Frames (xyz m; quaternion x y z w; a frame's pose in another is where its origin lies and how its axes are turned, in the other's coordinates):
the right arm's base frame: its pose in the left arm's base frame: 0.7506 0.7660 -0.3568 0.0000 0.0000 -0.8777 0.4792
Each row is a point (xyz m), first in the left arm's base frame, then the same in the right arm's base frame.
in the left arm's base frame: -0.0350 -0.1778 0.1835
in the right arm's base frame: 1.2187 -0.1505 0.5403
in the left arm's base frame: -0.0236 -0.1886 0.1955
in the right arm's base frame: 1.2216 -0.1351 0.5523
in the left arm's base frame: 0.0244 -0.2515 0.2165
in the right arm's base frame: 1.2486 -0.0607 0.5733
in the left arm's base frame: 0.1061 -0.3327 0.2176
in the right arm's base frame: 1.2727 0.0519 0.5744
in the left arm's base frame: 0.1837 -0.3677 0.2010
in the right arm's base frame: 1.2602 0.1362 0.5578
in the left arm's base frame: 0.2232 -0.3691 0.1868
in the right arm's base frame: 1.2400 0.1701 0.5436
